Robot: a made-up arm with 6 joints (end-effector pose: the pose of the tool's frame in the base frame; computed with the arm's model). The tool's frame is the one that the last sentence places.
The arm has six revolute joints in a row. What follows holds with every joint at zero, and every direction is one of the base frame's. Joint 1 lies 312.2 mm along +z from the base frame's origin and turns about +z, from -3.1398 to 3.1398 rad. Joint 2 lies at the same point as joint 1 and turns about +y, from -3.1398 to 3.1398 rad. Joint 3 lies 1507.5 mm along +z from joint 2 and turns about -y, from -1.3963 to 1.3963 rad. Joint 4 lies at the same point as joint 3 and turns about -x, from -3.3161 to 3.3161 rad. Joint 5 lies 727.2 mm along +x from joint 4 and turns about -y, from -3.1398 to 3.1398 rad. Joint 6 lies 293.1 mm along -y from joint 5 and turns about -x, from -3.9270 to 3.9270 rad. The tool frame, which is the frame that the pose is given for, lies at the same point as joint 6; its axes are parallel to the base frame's.
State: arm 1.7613 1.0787 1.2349 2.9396 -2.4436 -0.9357
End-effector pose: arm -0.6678 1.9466 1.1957 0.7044 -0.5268 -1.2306
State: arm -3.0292 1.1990 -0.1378 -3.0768 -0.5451 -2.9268
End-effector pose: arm -1.5120 -0.4650 0.1481 -0.2362 0.7921 -2.9814
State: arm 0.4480 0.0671 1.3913 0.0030 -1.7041 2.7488
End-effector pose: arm 0.3773 -0.1439 2.5217 -2.7496 0.3799 0.4448
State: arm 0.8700 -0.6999 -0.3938 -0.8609 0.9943 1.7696
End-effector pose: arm 0.0102 -0.2842 1.4725 -0.3173 -0.7550 -0.1915
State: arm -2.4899 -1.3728 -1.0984 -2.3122 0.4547 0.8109
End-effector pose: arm 0.6921 0.2790 0.5977 1.5404 0.0421 -2.8201
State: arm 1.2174 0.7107 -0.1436 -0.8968 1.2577 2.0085
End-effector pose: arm 0.6175 1.1454 0.7560 -1.4621 -0.1583 0.3651
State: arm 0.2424 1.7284 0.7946 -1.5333 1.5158 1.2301
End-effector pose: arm 1.6392 0.3940 -0.6832 -0.5934 0.0219 -1.2656
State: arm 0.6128 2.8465 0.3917 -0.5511 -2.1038 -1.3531
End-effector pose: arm -0.0373 -0.3315 -1.4725 -0.6988 -1.0965 2.3426
